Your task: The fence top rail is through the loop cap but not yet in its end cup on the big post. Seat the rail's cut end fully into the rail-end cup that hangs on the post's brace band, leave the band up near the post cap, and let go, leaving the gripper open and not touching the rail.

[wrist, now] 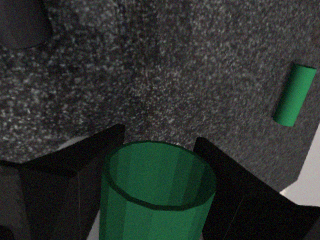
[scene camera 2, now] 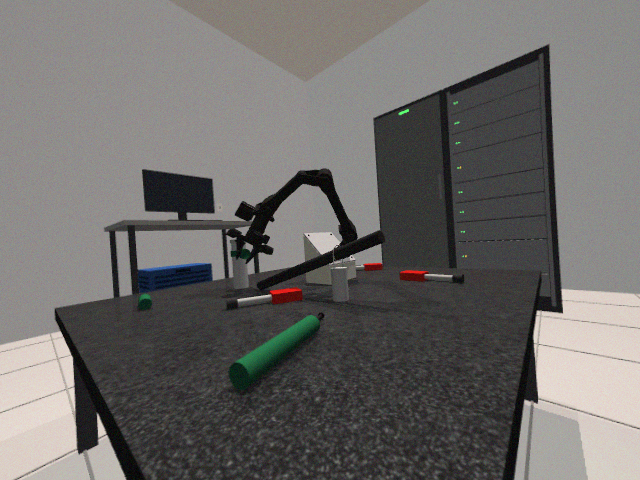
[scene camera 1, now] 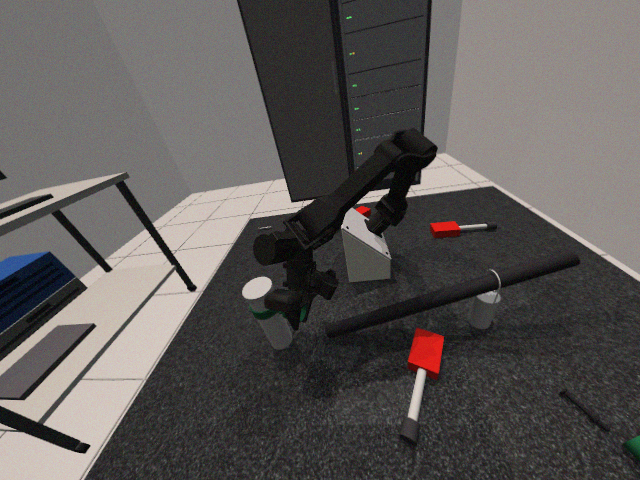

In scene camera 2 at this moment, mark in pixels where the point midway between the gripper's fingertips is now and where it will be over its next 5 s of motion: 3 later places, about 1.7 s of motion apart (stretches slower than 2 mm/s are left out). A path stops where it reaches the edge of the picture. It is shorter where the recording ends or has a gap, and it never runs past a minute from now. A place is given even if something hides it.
My gripper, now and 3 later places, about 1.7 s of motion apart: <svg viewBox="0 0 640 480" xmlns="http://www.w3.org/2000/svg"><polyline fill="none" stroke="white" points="241,261 249,260 269,226 282,260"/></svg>
